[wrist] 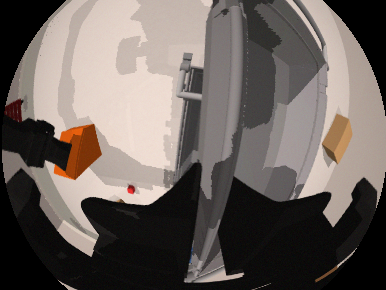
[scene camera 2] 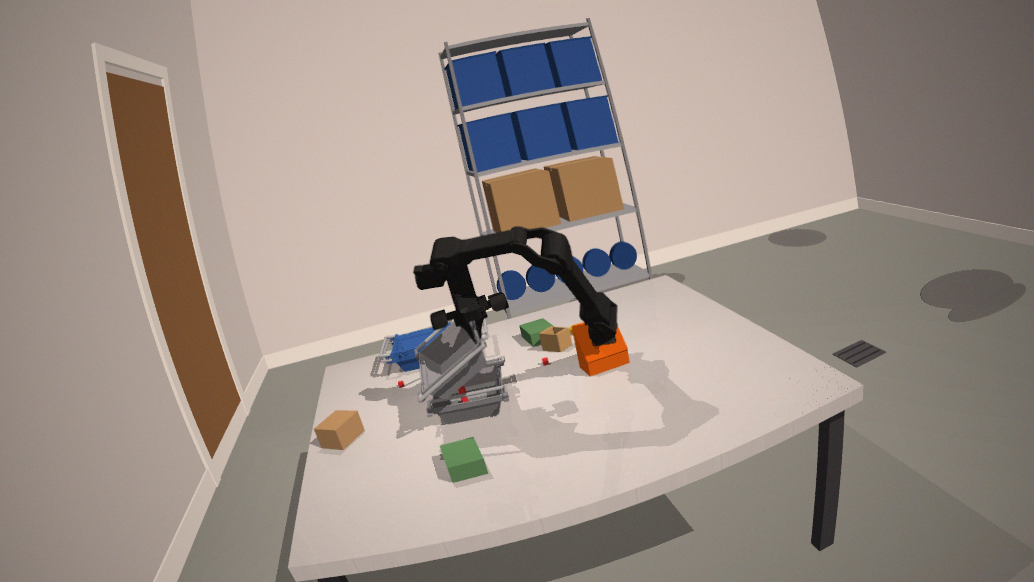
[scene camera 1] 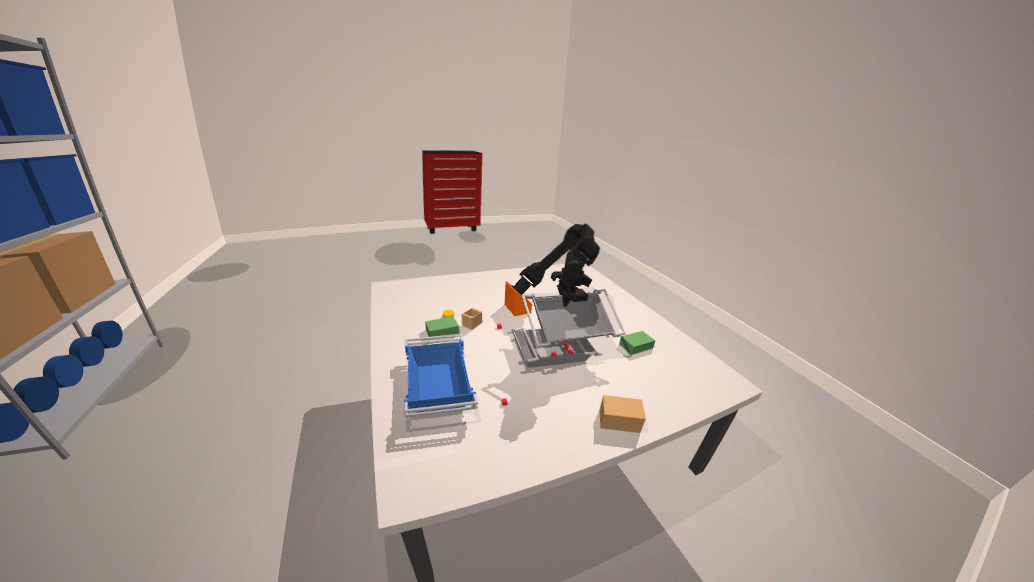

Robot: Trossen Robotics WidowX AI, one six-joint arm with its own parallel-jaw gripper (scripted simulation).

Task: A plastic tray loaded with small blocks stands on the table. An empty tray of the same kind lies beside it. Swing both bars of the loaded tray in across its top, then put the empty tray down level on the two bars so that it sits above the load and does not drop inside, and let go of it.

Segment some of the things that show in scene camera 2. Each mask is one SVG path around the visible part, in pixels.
My gripper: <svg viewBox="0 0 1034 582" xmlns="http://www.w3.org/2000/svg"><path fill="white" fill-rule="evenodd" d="M471 280L469 283L459 287L449 287L456 311L446 313L445 310L431 313L430 318L434 330L447 327L448 321L454 320L456 327L462 327L476 344L469 322L475 321L479 339L481 339L482 323L488 317L486 310L492 308L492 310L497 312L507 309L509 305L506 296L502 292L488 295L488 300L485 295L477 297Z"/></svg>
A grey plastic tray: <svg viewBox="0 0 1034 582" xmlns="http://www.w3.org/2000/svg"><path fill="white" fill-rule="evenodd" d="M474 321L469 322L469 326L476 344L462 327L456 327L455 322L453 322L422 351L418 353L442 328L435 330L421 345L414 349L414 357L418 360L421 374L422 390L418 392L419 403L423 403L426 397L430 395L447 400L462 385L485 368L487 363L482 349L487 347L482 338L479 339Z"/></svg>
